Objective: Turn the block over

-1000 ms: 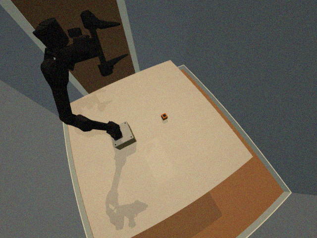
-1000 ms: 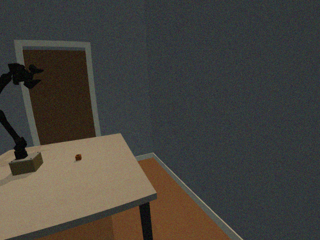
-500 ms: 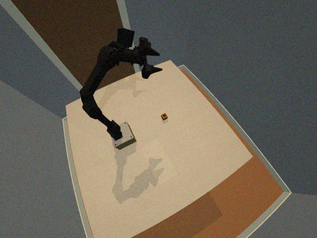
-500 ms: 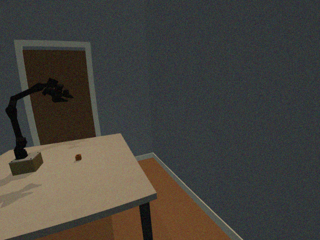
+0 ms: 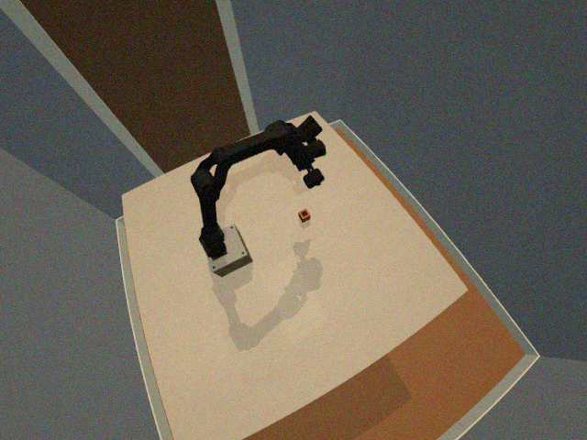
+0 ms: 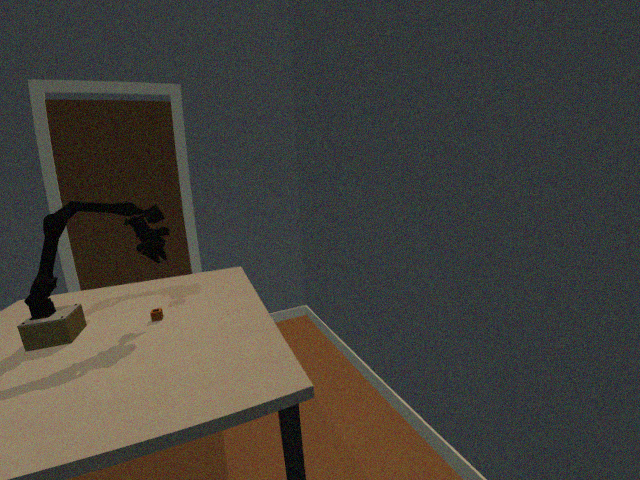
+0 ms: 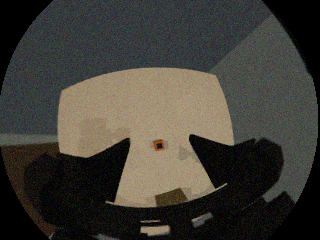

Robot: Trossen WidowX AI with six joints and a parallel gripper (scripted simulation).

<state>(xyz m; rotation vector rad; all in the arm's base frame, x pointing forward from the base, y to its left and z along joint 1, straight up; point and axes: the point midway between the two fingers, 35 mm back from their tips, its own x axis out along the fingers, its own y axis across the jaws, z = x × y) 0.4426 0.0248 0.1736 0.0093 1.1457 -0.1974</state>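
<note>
My gripper tip is 6 cm past the orange block, 3 cm to the left of it and 21 cm above it.
</note>
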